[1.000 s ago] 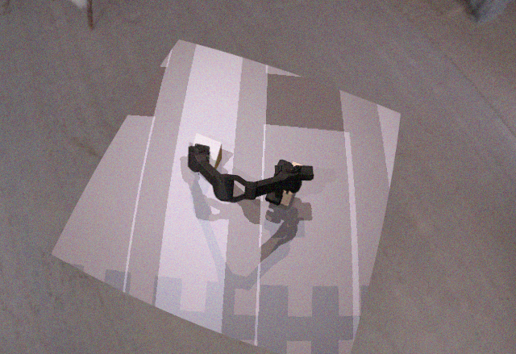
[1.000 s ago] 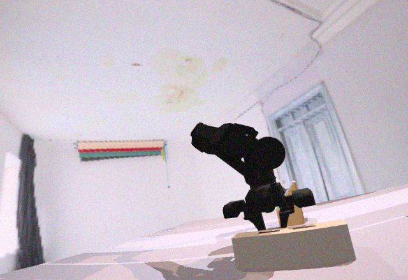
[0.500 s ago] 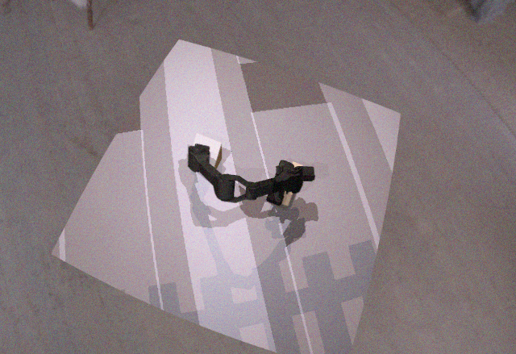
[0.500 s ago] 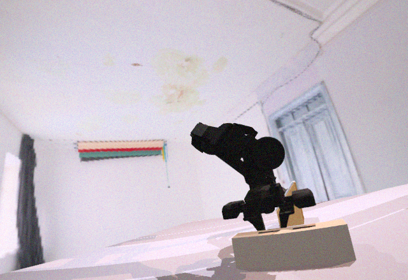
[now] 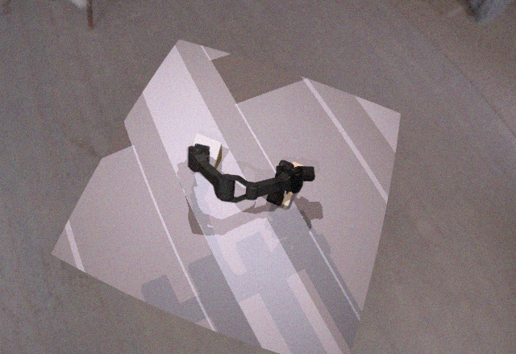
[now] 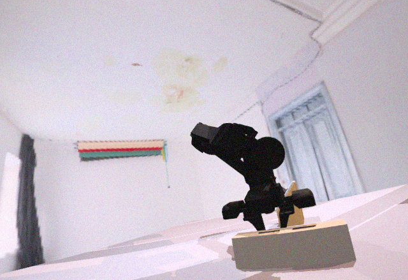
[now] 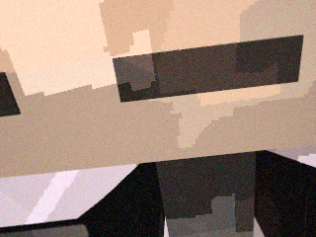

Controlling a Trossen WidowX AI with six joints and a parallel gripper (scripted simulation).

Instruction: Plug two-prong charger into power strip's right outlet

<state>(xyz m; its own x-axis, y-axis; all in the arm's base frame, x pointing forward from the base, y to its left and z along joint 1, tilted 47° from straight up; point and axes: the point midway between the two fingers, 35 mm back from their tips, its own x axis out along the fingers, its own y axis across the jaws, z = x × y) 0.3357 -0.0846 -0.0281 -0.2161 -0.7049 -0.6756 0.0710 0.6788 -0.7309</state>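
My gripper tip is 2 cm short of the black two-prong charger and 1 cm below it.
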